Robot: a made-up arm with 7 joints.
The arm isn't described. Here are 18 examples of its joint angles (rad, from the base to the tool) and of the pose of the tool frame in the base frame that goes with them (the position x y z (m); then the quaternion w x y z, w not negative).
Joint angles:
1: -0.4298 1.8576 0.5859 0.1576 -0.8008 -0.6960 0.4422
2: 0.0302 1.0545 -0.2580 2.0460 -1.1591 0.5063 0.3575
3: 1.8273 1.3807 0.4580 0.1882 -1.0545 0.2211 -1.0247
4: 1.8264 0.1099 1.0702 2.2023 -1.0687 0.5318 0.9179
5: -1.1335 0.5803 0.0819 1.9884 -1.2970 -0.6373 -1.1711
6: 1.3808 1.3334 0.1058 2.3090 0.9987 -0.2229 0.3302
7: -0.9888 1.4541 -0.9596 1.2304 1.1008 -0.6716 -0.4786
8: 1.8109 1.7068 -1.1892 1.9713 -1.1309 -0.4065 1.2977
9: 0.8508 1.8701 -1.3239 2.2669 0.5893 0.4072 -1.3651
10: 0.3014 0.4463 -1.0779 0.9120 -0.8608 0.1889 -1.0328
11: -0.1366 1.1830 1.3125 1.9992 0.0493 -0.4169 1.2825
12: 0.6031 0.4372 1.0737 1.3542 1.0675 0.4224 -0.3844
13: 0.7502 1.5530 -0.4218 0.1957 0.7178 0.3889 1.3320
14: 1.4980 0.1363 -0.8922 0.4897 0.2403 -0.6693 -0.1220
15: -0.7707 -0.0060 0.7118 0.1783 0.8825 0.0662 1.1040
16: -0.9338 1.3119 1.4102 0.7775 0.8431 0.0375 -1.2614
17: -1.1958 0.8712 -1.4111 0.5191 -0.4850 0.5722 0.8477
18: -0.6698 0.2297 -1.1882 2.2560 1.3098 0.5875 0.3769
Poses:
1: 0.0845 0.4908 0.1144 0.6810 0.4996 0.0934 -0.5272
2: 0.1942 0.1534 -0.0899 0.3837 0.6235 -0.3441 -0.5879
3: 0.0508 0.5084 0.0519 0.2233 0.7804 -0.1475 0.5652
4: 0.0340 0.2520 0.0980 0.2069 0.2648 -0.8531 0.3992
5: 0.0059 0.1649 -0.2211 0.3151 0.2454 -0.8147 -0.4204
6: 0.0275 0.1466 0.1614 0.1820 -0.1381 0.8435 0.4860
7: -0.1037 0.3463 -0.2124 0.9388 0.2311 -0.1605 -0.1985
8: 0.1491 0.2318 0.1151 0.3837 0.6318 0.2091 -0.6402
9: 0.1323 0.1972 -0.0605 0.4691 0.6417 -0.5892 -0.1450
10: 0.1913 0.0953 -0.3347 0.2968 0.4705 -0.6375 -0.5331
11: 0.0700 0.2670 0.1297 0.3289 0.4978 -0.4449 -0.6679
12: 0.1703 0.3680 -0.0646 0.3250 -0.1289 -0.6789 0.6456
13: 0.0461 0.5119 0.0084 0.8726 -0.0194 -0.4711 0.1275
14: 0.4143 0.0611 0.0357 0.2670 0.0853 -0.9218 -0.2678
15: -0.2753 0.1103 -0.3265 0.6956 -0.1502 -0.1791 0.6793
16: 0.0594 0.4798 0.0129 0.1937 0.7420 -0.3250 0.5534
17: -0.3109 0.3230 -0.1412 0.1870 -0.2167 0.7989 -0.5290
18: -0.0120 -0.0536 -0.1188 0.4310 -0.8988 0.0693 0.0398
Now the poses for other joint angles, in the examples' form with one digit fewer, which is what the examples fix.
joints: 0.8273 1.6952 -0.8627 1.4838 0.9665 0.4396 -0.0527
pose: 0.200 0.332 0.012 0.805 0.349 -0.470 -0.099
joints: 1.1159 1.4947 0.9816 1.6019 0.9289 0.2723 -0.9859
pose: -0.098 0.300 0.185 0.229 -0.179 0.774 -0.562
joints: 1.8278 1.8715 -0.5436 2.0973 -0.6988 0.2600 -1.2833
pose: 0.023 0.207 0.176 0.611 -0.710 0.335 -0.101
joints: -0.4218 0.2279 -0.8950 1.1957 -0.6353 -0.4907 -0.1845
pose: -0.012 -0.005 -0.343 0.607 -0.228 -0.560 -0.516
